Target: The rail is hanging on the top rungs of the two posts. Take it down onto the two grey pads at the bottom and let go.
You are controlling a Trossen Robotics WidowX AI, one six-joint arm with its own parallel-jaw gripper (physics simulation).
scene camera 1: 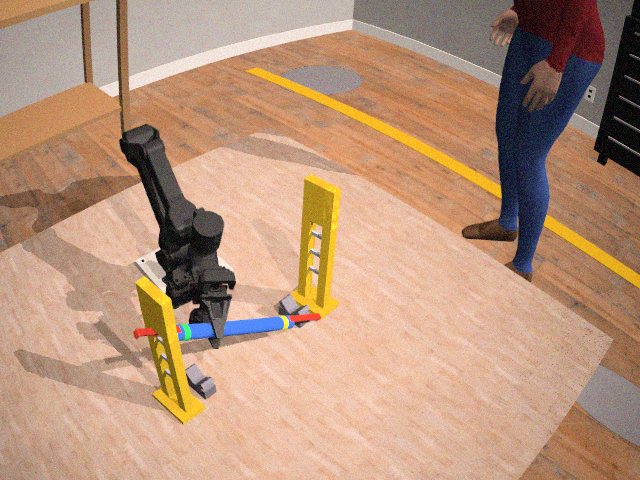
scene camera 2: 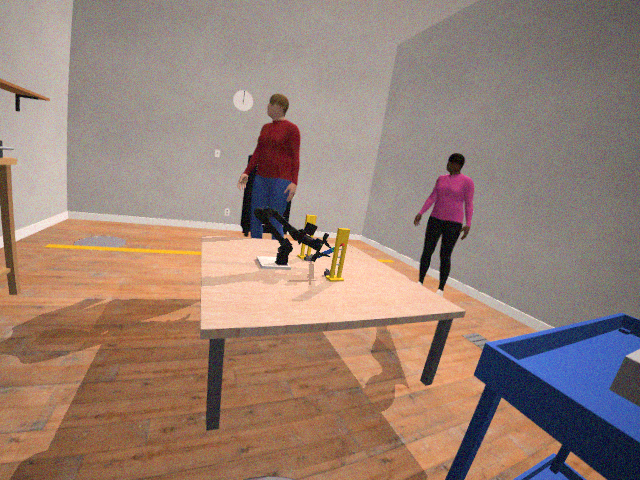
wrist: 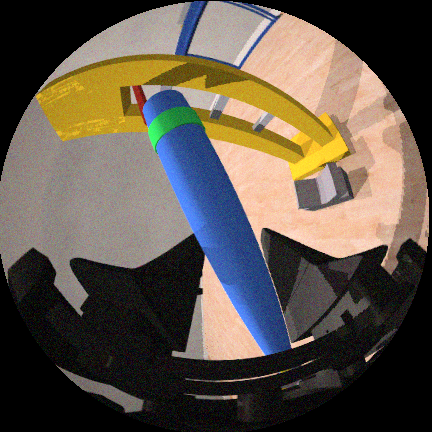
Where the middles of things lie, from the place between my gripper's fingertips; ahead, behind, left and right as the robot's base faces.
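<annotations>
I find the blue rail (scene camera 1: pixel 239 327) 1 cm behind my hand and 1 cm below it, and the rail is also 6 cm to the left of my hand.
</annotations>
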